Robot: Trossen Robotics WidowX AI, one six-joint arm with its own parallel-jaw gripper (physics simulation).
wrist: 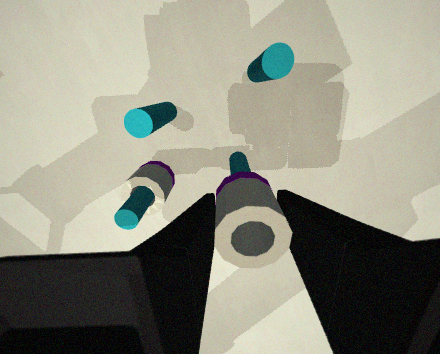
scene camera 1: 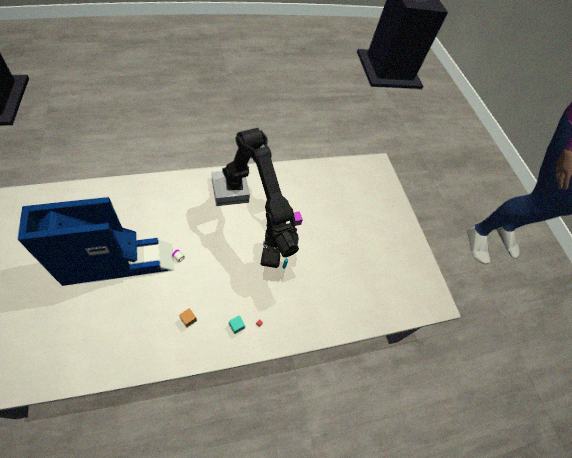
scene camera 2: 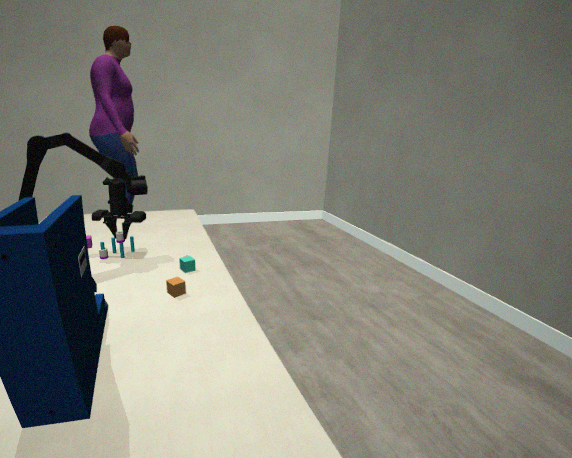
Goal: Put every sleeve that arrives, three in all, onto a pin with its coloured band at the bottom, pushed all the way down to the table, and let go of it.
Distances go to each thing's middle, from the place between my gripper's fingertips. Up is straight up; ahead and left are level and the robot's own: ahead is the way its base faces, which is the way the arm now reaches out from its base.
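The blue feeder box (scene camera 2: 58, 336) gives me a measure of where my hand is: 54 cm to the left of it. My hand is also 9 cm below the box and 2 cm beyond it.
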